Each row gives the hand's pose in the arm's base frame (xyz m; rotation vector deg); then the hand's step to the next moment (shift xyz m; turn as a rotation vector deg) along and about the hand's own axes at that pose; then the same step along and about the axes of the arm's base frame.
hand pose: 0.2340 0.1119 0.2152 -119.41 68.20 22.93
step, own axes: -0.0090 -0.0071 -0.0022 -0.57 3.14 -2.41
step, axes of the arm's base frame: 0.0011 0.0065 0.0096 -3.12 -2.39 0.73
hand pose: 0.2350 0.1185 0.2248 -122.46 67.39 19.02
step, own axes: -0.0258 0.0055 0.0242 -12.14 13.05 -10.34
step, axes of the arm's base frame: -0.0168 0.0308 -0.0073 -18.50 -3.76 8.25
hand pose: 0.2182 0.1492 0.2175 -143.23 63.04 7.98
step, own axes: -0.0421 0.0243 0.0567 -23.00 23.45 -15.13
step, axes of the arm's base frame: -0.0425 0.0368 -0.0492 -33.82 -4.56 11.98
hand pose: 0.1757 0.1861 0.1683 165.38 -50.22 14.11
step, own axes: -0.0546 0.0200 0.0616 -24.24 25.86 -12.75
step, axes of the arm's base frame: -0.0485 0.0034 -0.0694 -35.89 -6.25 9.56
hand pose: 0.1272 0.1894 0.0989 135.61 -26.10 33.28
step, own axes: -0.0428 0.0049 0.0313 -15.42 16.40 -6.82
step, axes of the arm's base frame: -0.0293 -0.0171 -0.0411 -22.44 -4.80 5.16
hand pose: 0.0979 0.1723 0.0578 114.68 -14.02 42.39
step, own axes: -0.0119 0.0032 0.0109 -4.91 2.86 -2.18
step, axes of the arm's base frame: -0.0066 -0.0123 -0.0087 -6.08 -0.28 -0.05
